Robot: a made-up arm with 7 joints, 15 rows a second.
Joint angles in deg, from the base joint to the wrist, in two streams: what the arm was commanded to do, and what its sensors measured. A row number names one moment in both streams.
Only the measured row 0 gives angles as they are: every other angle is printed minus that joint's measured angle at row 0.
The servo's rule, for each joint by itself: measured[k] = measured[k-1] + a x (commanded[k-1-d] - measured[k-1]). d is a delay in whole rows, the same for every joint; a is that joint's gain. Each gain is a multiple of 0.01, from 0.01 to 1. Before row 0 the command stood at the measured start. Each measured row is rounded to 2 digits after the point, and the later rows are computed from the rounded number. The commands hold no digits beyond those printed.
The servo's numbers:
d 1
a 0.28 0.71 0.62 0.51 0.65 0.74 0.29
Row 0, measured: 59.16, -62.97, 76.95, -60.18, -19.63, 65.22, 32.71
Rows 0 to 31, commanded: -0.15, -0.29, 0.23, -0.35, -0.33, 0.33, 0.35; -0.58, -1.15, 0.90, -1.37, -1.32, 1.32, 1.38; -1.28, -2.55, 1.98, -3.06, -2.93, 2.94, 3.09; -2.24, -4.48, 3.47, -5.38, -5.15, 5.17, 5.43; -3.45, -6.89, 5.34, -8.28, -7.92, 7.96, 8.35; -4.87, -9.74, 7.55, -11.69, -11.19, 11.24, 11.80; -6.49, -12.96, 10.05, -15.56, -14.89, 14.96, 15.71; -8.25, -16.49, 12.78, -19.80, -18.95, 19.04, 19.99; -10.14, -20.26, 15.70, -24.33, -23.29, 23.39, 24.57; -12.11, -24.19, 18.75, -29.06, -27.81, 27.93, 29.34; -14.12, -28.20, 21.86, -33.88, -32.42, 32.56, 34.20; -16.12, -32.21, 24.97, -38.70, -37.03, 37.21, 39.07; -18.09, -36.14, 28.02, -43.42, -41.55, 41.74, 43.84; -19.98, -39.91, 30.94, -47.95, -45.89, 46.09, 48.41; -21.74, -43.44, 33.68, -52.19, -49.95, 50.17, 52.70; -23.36, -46.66, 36.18, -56.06, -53.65, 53.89, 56.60; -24.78, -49.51, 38.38, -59.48, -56.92, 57.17, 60.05; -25.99, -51.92, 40.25, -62.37, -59.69, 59.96, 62.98; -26.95, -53.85, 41.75, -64.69, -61.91, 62.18, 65.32; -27.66, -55.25, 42.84, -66.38, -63.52, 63.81, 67.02; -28.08, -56.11, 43.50, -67.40, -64.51, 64.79, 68.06; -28.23, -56.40, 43.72, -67.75, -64.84, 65.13, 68.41; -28.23, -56.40, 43.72, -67.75, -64.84, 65.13, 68.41; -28.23, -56.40, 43.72, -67.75, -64.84, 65.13, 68.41; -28.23, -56.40, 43.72, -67.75, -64.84, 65.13, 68.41; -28.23, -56.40, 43.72, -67.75, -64.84, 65.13, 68.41; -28.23, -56.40, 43.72, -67.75, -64.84, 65.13, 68.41; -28.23, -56.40, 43.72, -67.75, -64.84, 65.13, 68.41; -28.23, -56.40, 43.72, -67.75, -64.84, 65.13, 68.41; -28.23, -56.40, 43.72, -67.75, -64.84, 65.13, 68.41; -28.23, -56.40, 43.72, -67.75, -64.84, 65.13, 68.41; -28.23, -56.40, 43.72, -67.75, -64.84, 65.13, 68.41
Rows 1 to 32, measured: 0.00, 0.00, 0.00, 0.00, 0.00, 0.00, 0.00; -0.04, -0.21, 0.14, -0.18, -0.21, 0.24, 0.10; -0.19, -0.88, 0.61, -0.79, -0.93, 1.04, 0.47; -0.50, -2.07, 1.46, -1.95, -2.23, 2.45, 1.23; -0.99, -3.78, 2.71, -3.70, -4.13, 4.46, 2.45; -1.68, -5.99, 4.34, -6.04, -6.59, 7.05, 4.16; -2.57, -8.65, 6.33, -8.92, -9.58, 10.15, 6.38; -3.67, -11.71, 8.64, -12.31, -13.03, 13.71, 9.09; -4.95, -15.10, 11.21, -16.13, -16.88, 17.65, 12.25; -6.40, -18.76, 13.99, -20.31, -21.05, 21.90, 15.82; -8.00, -22.62, 16.94, -24.77, -25.44, 26.36, 19.74; -9.71, -26.58, 19.99, -29.42, -29.98, 30.95, 23.93; -11.50, -30.58, 23.08, -34.15, -34.56, 35.58, 28.32; -13.35, -34.53, 26.14, -38.88, -39.10, 40.14, 32.82; -15.21, -38.35, 29.12, -43.51, -43.51, 44.54, 37.34; -17.04, -41.96, 31.95, -47.94, -47.70, 48.71, 41.79; -18.81, -45.30, 34.57, -52.08, -51.57, 52.54, 46.08; -20.48, -48.29, 36.93, -55.85, -55.05, 55.97, 50.13; -22.02, -50.87, 38.99, -59.18, -58.07, 58.92, 53.86; -23.40, -52.99, 40.70, -61.99, -60.57, 61.33, 57.18; -24.59, -54.59, 42.03, -64.23, -62.49, 63.17, 60.03; -25.57, -55.67, 42.94, -65.85, -63.80, 64.37, 62.36; -26.31, -56.19, 43.42, -66.82, -64.48, 64.93, 64.11; -26.85, -56.34, 43.61, -67.29, -64.71, 65.08, 65.36; -27.24, -56.38, 43.68, -67.52, -64.79, 65.12, 66.24; -27.52, -56.39, 43.70, -67.64, -64.82, 65.13, 66.87; -27.72, -56.40, 43.71, -67.70, -64.83, 65.13, 67.32; -27.86, -56.40, 43.72, -67.73, -64.84, 65.13, 67.64; -27.96, -56.40, 43.72, -67.74, -64.84, 65.13, 67.86; -28.04, -56.40, 43.72, -67.75, -64.84, 65.13, 68.02; -28.09, -56.40, 43.72, -67.75, -64.84, 65.13, 68.13; -28.13, -56.40, 43.72, -67.75, -64.84, 65.13, 68.21
